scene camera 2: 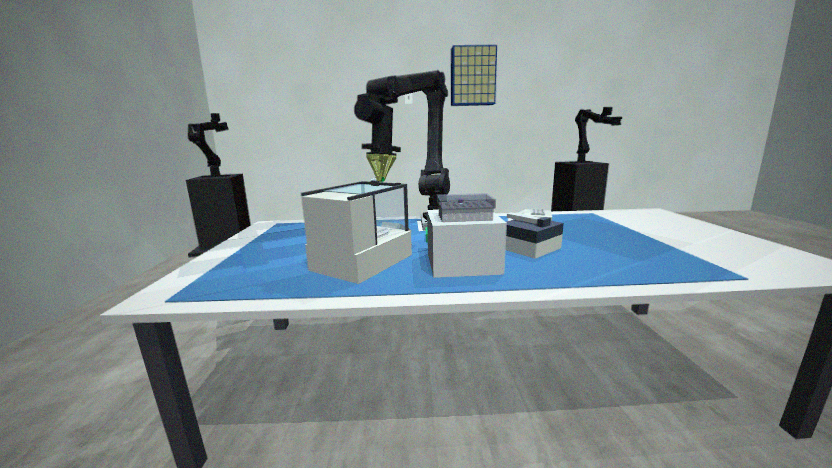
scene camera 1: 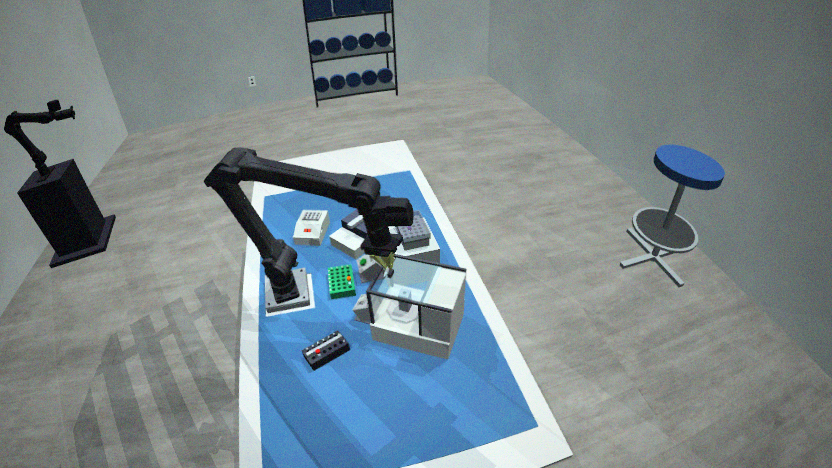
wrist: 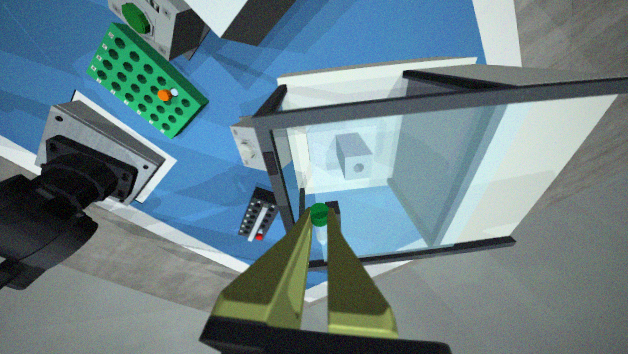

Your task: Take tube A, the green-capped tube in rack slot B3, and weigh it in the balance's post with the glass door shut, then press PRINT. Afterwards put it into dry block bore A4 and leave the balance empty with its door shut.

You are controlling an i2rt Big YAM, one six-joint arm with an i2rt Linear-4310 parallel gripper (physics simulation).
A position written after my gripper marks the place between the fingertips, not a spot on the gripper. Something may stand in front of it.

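With my gripper (scene camera 2: 380, 181), which I also see in scene camera 1 (scene camera 1: 389, 268) and in the wrist view (wrist: 320, 213), I grip a tube A. The tube still rests on a balance (wrist: 419, 158). A grey-lidded block (wrist: 249, 29) is in view too, and so are a PRINT button plate (wrist: 243, 132) and a box with green START button (wrist: 171, 36).
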